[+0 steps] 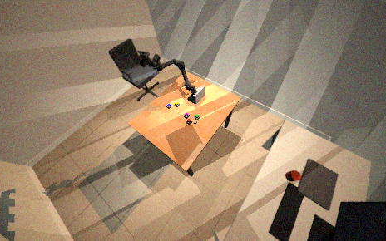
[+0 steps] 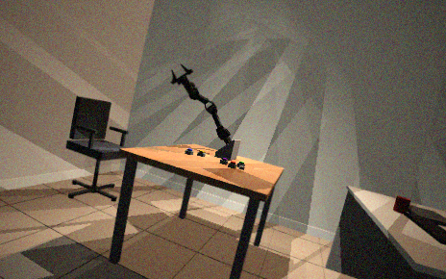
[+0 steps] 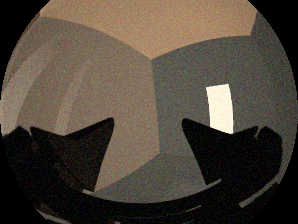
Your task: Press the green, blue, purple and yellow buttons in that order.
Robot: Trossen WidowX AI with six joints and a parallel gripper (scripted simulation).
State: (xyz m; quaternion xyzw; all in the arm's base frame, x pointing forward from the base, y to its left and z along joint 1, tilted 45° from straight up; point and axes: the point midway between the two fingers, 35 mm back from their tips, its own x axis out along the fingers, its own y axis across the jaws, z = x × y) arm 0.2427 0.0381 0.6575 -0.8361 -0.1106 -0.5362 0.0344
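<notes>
The green button lies 110 mm behind my gripper tip, 650 mm to the left of it and 590 mm below it. Also, from my gripper tip: yellow button (80 mm behind, 340 mm to the left, 590 mm below); then purple button (50 mm behind, 540 mm to the left, 590 mm below); then blue button (280 mm to the left, 590 mm below).
</notes>
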